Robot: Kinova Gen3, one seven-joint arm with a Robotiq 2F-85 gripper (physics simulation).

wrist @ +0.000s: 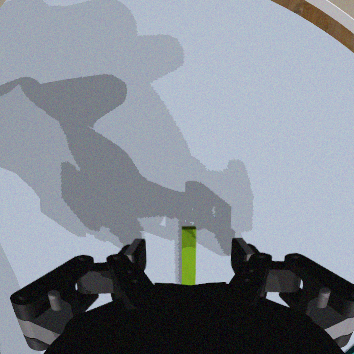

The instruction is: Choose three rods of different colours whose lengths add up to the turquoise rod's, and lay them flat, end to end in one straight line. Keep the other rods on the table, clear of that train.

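Frame: origin at the arm's base, x ahead, y left, z up, level; metres.
Seen in the pictures: gripper, between the fingertips: [188, 251].
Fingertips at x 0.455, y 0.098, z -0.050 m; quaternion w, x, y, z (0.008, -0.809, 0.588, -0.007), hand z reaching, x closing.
Note:
Pixels of each thing's top centre, then the offset from my fingertips to it. "spot": a spot on its surface instead. Level surfaces: height alone.
- lime-green rod, centre of its top: [188, 262] dx -0.007, dy -0.002, dz +0.003 m
- pale blue table top, height of its surface: dz -0.007 m
- small dark teal sliver, a spot on its surface: [351, 350] spot: dx -0.096, dy -0.255, dz -0.001 m
A lime-green rod [188, 260] lies flat on the table, lower middle of the wrist view. Its far end shows, and its near part is hidden behind the gripper body. My gripper [188, 251] is open, with one fingertip on each side of the rod and a gap to it on both sides. The fingers do not touch the rod. Rods of other colours are not clearly seen; whatever lies under the gripper body is hidden.
The pale blue table top [290, 125] carries the arm's grey shadows at the left and middle. Its curved wooden edge [320, 22] shows at the upper right. A small dark teal sliver [351, 350] shows at the bottom right corner.

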